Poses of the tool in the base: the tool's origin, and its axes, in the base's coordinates. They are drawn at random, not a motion.
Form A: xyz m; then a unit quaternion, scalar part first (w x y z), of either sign.
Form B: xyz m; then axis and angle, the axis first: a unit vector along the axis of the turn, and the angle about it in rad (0 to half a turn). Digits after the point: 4 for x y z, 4 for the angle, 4 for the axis.
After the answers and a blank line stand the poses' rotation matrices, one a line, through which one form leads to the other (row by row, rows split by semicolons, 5 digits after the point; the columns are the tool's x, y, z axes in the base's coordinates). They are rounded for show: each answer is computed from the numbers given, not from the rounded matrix.
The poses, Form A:
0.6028 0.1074 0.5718 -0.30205 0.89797 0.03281 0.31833
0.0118 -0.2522 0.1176 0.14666 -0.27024 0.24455 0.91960
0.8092 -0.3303 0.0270 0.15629 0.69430 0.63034 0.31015
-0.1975 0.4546 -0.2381 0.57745 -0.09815 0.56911 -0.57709
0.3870 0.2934 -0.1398 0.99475 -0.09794 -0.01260 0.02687
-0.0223 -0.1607 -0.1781 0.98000 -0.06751 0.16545 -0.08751
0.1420 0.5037 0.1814 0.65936 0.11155 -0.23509 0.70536
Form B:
0.6028 0.1074 0.5718 -0.9420 -0.0344 -0.3339 2.5279
0.0118 -0.2522 0.1176 -0.2732 0.2472 0.9296 2.8472
0.8092 -0.3303 0.0270 0.7029 0.6382 0.3140 2.8277
-0.1975 0.4546 -0.2381 -0.1202 0.6971 -0.7068 1.9104
0.3870 0.2934 -0.1398 -0.9570 -0.1231 0.2626 0.2050
-0.0223 -0.1607 -0.1781 -0.3393 0.8315 -0.4398 0.4006
0.1420 0.5037 0.1814 0.1484 -0.3127 0.9382 1.7017

0.79518 0.25123 0.55188; -0.13338 -0.81538 0.56336; 0.59153 -0.52158 -0.61486
-0.81092 -0.40191 -0.42529; 0.13756 -0.83737 0.52904; -0.56875 0.37051 0.73433
0.01296 0.77834 0.62771; 0.97224 -0.15649 0.17398; 0.23364 0.60802 -0.75876
-0.31384 0.55476 0.77055; -0.77820 0.31467 -0.54350; -0.54398 -0.77021 0.33296
0.99824 -0.05099 -0.03033; 0.05593 0.97937 0.19417; 0.01980 -0.19553 0.98050
0.92994 0.14918 0.33610; -0.19386 0.97557 0.10336; -0.31247 -0.16128 0.93614
-0.10560 -0.98262 -0.15265; 0.87772 -0.01995 -0.47875; 0.46738 -0.18454 0.86458

